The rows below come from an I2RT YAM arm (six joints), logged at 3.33 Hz.
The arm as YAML. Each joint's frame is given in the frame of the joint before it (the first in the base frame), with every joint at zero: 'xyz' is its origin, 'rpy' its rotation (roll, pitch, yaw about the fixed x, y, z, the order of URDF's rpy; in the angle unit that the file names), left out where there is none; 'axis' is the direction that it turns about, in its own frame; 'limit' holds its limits. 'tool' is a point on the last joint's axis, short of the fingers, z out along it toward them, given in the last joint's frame.
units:
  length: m
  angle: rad
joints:
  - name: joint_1
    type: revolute
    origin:
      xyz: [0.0, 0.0, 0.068]
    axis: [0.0, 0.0, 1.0]
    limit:
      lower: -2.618
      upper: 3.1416
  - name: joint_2
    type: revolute
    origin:
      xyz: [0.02, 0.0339, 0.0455]
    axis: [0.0, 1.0, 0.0]
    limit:
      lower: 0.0
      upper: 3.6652
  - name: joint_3
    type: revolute
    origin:
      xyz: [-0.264, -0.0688, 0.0]
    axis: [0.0, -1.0, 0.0]
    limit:
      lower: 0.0
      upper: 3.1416
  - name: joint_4
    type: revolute
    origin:
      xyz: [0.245, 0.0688, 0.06]
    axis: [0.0, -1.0, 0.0]
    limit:
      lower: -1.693
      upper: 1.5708
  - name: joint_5
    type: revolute
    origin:
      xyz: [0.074, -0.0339, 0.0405]
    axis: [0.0, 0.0, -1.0]
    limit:
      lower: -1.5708
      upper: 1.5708
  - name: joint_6
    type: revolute
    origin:
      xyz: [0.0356, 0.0, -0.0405]
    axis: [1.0, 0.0, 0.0]
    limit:
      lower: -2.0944
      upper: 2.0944
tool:
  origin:
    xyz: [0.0, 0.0, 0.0]
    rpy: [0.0, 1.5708, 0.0]
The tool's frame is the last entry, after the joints.
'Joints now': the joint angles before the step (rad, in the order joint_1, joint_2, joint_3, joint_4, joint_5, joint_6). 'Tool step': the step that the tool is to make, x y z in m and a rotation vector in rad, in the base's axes. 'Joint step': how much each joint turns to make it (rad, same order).
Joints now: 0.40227 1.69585 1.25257 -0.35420 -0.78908 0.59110
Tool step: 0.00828 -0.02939 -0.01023 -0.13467 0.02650 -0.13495
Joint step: -0.07362 0.00495 0.00037 -0.09574 0.12780 -0.04119
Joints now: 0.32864 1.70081 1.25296 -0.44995 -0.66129 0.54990
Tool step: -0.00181 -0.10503 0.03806 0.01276 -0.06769 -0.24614
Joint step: -0.29718 -0.13163 -0.00001 -0.09424 -0.03281 -0.04998
